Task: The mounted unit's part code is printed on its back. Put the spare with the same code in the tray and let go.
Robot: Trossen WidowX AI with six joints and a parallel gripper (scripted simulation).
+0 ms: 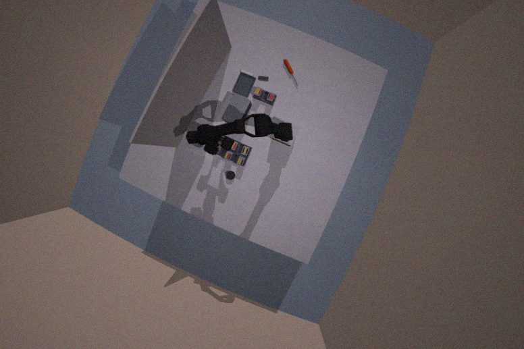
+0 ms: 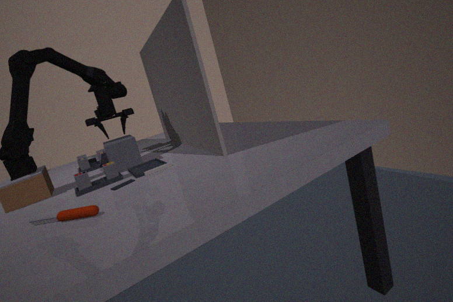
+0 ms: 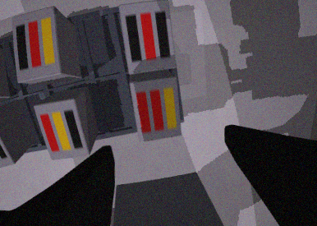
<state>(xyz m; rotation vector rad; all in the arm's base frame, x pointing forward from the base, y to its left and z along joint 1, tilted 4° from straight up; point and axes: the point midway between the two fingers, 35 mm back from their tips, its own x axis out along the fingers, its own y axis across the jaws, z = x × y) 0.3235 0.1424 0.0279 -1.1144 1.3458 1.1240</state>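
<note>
My gripper tip is now 60 mm above the grey spare. The rest, counted from my gripper tip: upright grey panel (210 mm ahead, 210 mm to the right, 130 mm above); then grey mounted unit (30 mm behind, 170 mm to the right, 50 mm below); then black disc (110 mm behind, 180 mm to the left, 90 mm below).
</note>
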